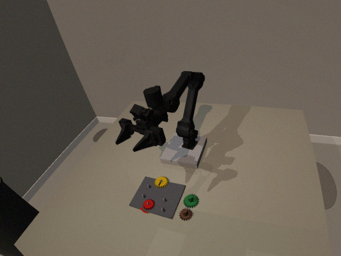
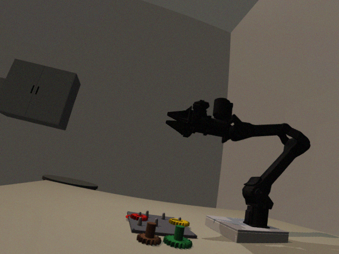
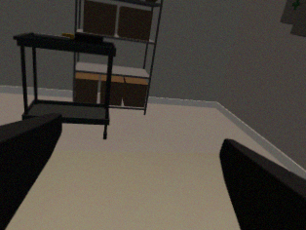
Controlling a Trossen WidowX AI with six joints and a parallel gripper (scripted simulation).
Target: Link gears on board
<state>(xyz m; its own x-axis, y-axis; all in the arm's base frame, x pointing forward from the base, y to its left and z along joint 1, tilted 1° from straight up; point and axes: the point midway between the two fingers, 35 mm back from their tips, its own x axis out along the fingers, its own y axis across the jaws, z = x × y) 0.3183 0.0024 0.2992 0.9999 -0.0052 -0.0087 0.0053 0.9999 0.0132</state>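
Right now the brown gear is 320 mm below my gripper tip, 170 mm to the left of it and 10 mm behind it. Also, from my gripper tip: yellow gear 320 mm below, 100 mm behind, 20 mm to the right; red gear 320 mm below, 30 mm ahead; green gear 320 mm below, 150 mm to the left, 70 mm behind.
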